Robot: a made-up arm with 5 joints. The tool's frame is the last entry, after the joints. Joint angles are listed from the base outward.
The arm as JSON. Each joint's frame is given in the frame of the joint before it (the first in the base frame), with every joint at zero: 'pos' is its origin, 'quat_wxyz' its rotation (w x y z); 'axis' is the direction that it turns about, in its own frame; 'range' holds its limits. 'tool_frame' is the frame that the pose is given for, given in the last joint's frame.
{
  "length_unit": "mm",
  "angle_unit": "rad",
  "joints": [
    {
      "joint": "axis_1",
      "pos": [
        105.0,
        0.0,
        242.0
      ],
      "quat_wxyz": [
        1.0,
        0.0,
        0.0,
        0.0
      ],
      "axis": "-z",
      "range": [
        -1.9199,
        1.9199
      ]
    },
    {
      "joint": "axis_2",
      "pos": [
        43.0,
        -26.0,
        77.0
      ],
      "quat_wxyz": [
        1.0,
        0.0,
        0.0,
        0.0
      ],
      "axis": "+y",
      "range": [
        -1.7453,
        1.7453
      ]
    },
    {
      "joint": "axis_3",
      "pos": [
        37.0,
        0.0,
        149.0
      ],
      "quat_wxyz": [
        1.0,
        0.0,
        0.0,
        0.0
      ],
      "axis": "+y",
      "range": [
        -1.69,
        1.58
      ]
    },
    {
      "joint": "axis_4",
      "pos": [
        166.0,
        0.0,
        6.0
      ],
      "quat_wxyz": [
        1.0,
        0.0,
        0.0,
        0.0
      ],
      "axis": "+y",
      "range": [
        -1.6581,
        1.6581
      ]
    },
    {
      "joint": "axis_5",
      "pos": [
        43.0,
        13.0,
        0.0
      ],
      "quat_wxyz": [
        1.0,
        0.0,
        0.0,
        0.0
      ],
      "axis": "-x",
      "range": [
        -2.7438,
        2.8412
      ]
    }
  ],
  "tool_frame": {
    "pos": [
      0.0,
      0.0,
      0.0
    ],
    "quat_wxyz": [
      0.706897,
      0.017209,
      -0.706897,
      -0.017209
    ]
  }
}
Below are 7 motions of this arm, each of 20 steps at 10 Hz.
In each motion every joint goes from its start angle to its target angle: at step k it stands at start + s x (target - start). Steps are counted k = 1, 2, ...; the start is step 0. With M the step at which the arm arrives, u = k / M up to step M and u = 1 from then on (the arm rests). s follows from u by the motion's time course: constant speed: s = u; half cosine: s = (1 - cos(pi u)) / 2; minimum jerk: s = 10 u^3 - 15 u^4 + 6 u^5.
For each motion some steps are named. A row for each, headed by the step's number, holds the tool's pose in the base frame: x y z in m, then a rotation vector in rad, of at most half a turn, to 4 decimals.
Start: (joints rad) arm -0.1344 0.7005 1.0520 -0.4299 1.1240
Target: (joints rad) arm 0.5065 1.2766 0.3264 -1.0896 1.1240
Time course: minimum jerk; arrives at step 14
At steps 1, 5, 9, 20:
1: 0.2595 0.0075 0.2028 -0.1211 -0.2376 1.2010
5: 0.2840 -0.0172 0.1867 -0.2447 -0.3996 1.0335
9: 0.3080 -0.0876 0.1543 -0.5725 -0.6634 0.6808
20: 0.3037 -0.1251 0.1396 -0.7612 -0.7529 0.5143

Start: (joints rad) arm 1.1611 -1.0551 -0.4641 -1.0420 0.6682
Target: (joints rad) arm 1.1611 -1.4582 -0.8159 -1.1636 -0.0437
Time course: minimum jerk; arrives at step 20
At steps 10, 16, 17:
10: 0.0179 0.1679 0.5617 1.1494 1.3309 -0.6615
16: -0.0056 0.2221 0.4929 0.7371 1.1890 -1.0211
17: -0.0070 0.2252 0.4874 0.7105 1.1751 -1.0477

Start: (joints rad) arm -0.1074 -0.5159 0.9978 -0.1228 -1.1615
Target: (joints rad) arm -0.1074 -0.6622 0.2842 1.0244 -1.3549
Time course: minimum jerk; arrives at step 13
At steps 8, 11, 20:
8: 0.2922 0.0071 0.4659 0.7118 -0.7997 -1.1277
11: 0.2748 0.0052 0.4970 0.6810 -0.7271 -1.1905
20: 0.2724 0.0050 0.5002 0.6775 -0.7193 -1.1973

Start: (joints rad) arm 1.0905 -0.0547 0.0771 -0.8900 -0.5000
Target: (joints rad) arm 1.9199 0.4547 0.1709 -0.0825 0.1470
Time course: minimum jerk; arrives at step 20
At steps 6, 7, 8, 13, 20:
6: 0.1889 -0.2719 0.4784 -0.9032 -2.1892 -0.8839
7: 0.1745 -0.2832 0.4660 -0.9775 -2.0524 -0.9644
8: 0.1566 -0.2943 0.4514 -1.0469 -1.8926 -1.0528
13: 0.0433 -0.3129 0.3666 -1.1324 -1.0242 -1.4673
20: -0.0155 -0.2930 0.3220 -0.9915 -0.6239 -1.6396

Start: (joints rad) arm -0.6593 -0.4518 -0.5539 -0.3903 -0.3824
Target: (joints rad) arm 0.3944 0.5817 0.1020 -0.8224 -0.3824
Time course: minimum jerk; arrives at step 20
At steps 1, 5, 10, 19, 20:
1: 0.1945 0.0527 0.6548 1.5367 -2.5372 0.0297
5: 0.2378 0.0662 0.6394 1.3368 -2.5024 0.0260
10: 0.3877 0.0245 0.5277 0.6515 -2.2505 -0.1481
19: 0.4057 -0.1388 0.3294 0.0331 -1.7490 -0.6088
20: 0.4055 -0.1391 0.3289 0.0321 -1.7477 -0.6101

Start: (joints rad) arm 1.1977 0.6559 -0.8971 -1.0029 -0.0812
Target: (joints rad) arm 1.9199 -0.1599 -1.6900 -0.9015 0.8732
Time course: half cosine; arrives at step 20
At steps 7, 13, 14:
7: 0.1378 -0.2590 0.5906 2.1227 2.2210 -0.0770
13: 0.0801 -0.0770 0.6611 2.2238 1.0130 -0.5415
14: 0.0821 -0.0475 0.6615 2.1843 0.8507 -0.5893

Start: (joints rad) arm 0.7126 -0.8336 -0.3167 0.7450 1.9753
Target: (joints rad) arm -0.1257 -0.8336 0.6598 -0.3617 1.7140
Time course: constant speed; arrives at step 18
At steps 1, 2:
1: 0.1500 -0.0519 0.6142 -1.9928 -0.5768 0.7916
2: 0.1589 -0.0544 0.6104 -1.9857 -0.6411 0.8074

